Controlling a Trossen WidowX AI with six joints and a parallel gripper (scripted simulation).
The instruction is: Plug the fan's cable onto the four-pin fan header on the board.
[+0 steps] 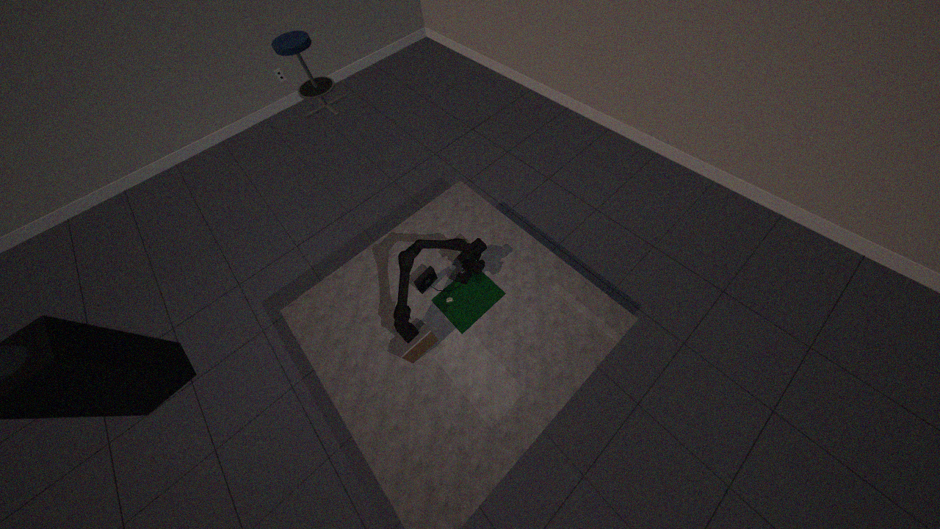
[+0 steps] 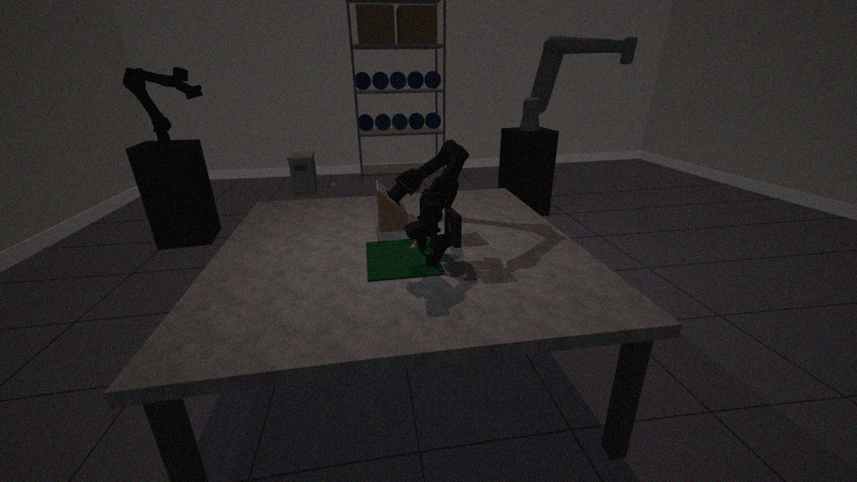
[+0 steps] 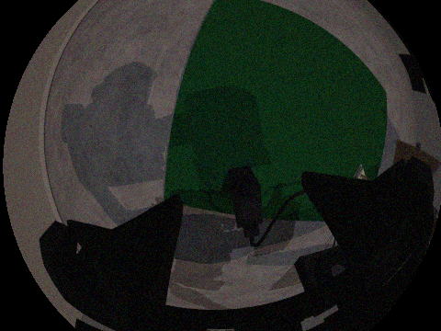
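The dark plug is 1 cm to the left of my gripper tip and 1 cm below it. The rest, counted from my gripper tip: green board 10 cm behind, 7 cm to the right, 4 cm below; then black fan 18 cm behind, 13 cm to the left, 3 cm above.
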